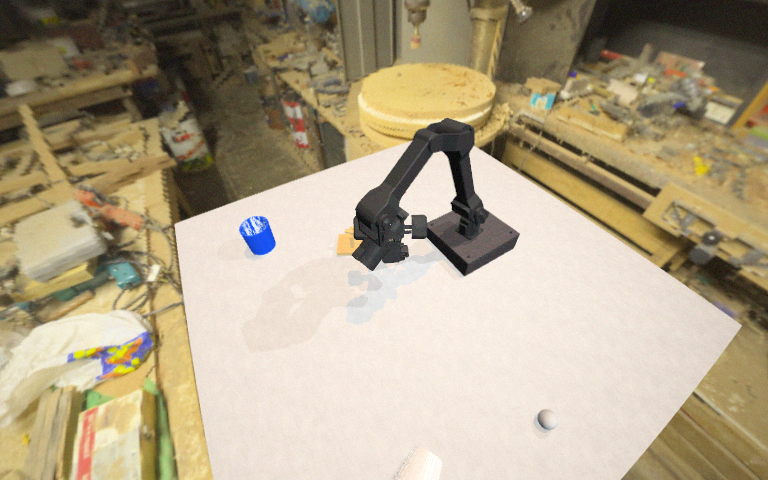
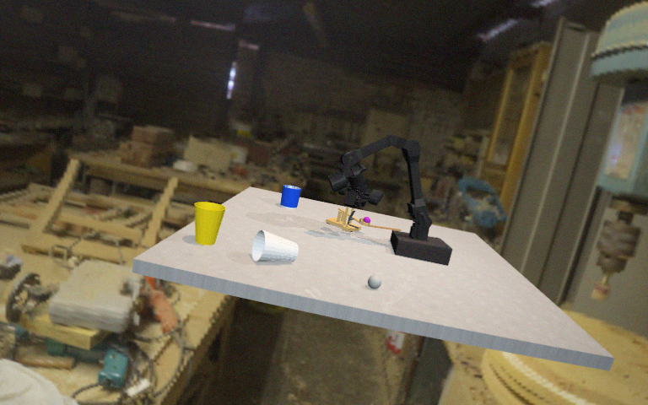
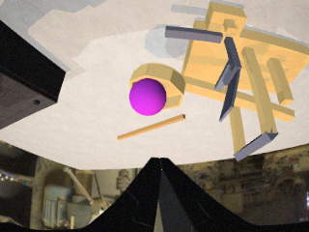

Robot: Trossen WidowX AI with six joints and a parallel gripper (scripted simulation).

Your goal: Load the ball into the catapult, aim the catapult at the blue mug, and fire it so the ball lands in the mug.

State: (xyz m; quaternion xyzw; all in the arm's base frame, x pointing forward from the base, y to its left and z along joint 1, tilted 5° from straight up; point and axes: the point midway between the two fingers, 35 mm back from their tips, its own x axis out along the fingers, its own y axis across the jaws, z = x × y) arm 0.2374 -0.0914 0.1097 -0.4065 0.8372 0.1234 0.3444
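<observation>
Now: gripper tip 70 mm above the magenta ball, 40 mm past it and 30 mm to the left of it. Also, from my gripper tip: blue mug (310 mm to the right, 290 mm ahead, 100 mm below); thin orange stick (200 mm to the right, 170 mm behind, 130 mm below); wooden catapult (80 mm below, 60 mm to the right, 30 mm ahead).
</observation>
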